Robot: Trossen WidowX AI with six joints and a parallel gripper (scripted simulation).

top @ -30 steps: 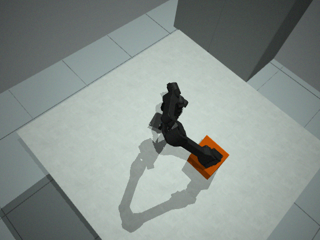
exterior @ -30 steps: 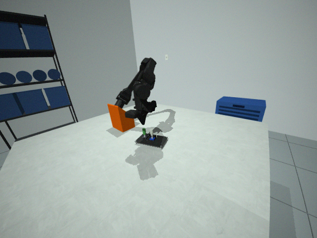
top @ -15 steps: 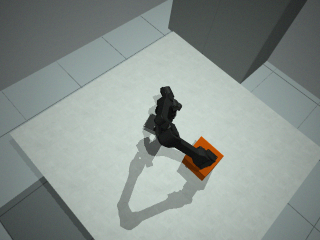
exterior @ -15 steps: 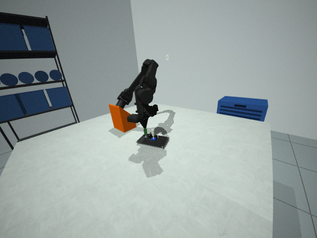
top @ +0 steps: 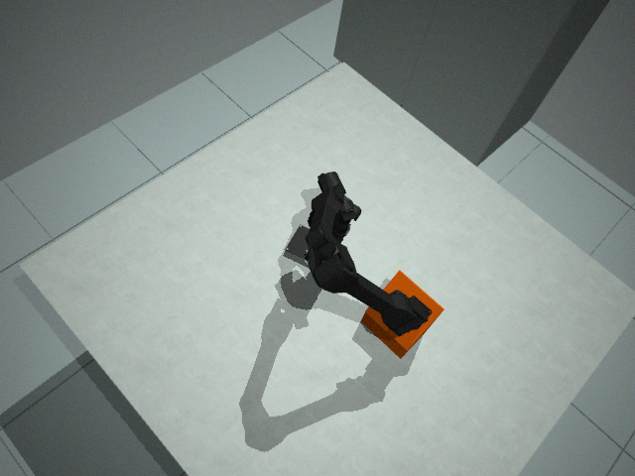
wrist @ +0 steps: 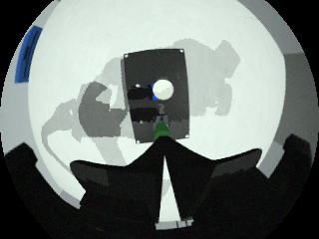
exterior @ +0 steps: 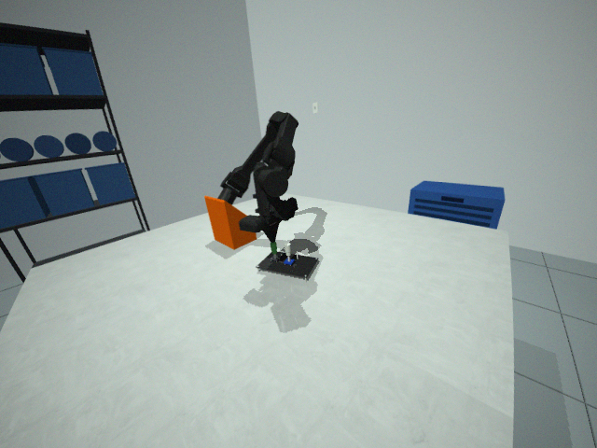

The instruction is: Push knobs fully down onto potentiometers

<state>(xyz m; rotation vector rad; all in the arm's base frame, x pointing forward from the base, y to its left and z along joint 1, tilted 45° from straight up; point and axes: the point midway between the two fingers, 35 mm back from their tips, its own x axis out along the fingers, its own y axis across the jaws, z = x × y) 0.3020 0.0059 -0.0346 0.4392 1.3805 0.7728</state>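
Right now my gripper tip is 20 mm above the green knob. The rest, counted from my gripper tip: white knob 50 mm ahead, 10 mm to the left, 20 mm below.
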